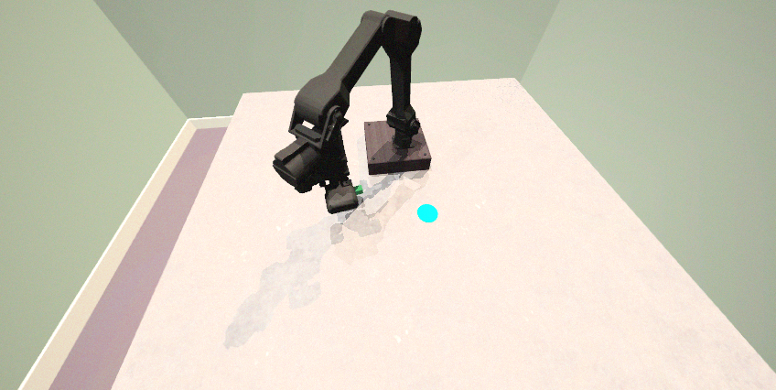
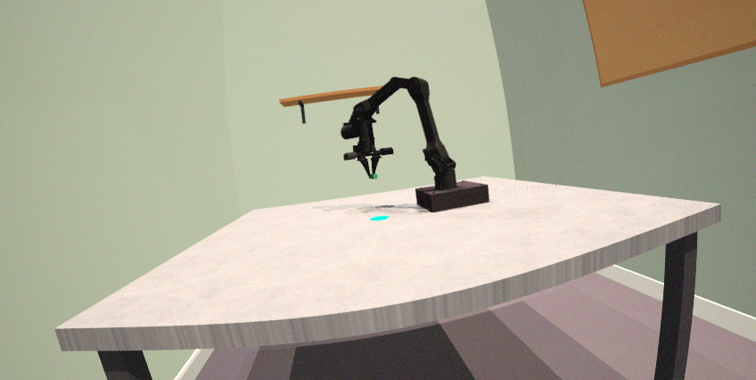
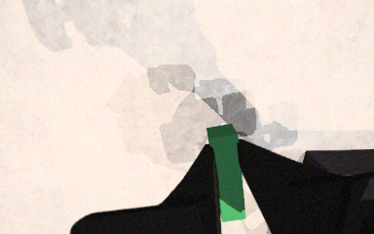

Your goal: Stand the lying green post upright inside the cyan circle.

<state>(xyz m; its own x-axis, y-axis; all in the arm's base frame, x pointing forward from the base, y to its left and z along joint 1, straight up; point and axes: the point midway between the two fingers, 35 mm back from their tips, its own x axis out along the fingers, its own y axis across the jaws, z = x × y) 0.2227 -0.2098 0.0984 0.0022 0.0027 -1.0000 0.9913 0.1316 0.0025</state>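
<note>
My gripper tip is 20 mm short of the cyan circle, 230 mm to the right of it and 120 mm above it. Round my gripper tip: green post 20 mm to the left.
</note>
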